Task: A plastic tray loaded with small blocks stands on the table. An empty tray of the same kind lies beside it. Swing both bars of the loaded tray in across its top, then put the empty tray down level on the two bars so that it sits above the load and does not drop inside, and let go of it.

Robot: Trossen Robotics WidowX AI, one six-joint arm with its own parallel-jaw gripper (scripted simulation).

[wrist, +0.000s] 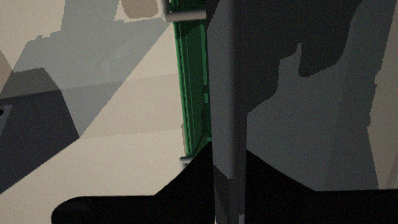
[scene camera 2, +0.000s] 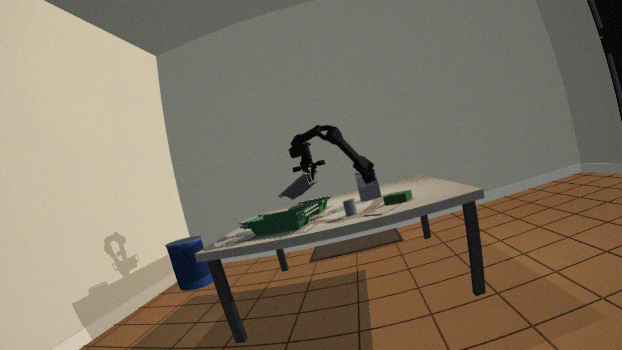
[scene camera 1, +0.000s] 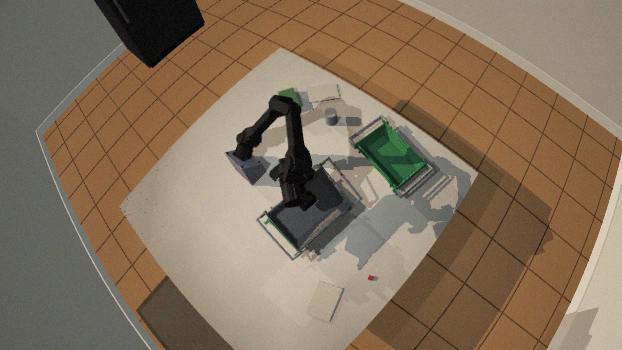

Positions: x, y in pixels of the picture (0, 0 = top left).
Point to a grey tray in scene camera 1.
300, 227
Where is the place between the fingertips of my gripper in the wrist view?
At 221, 148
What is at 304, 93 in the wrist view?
A grey tray.
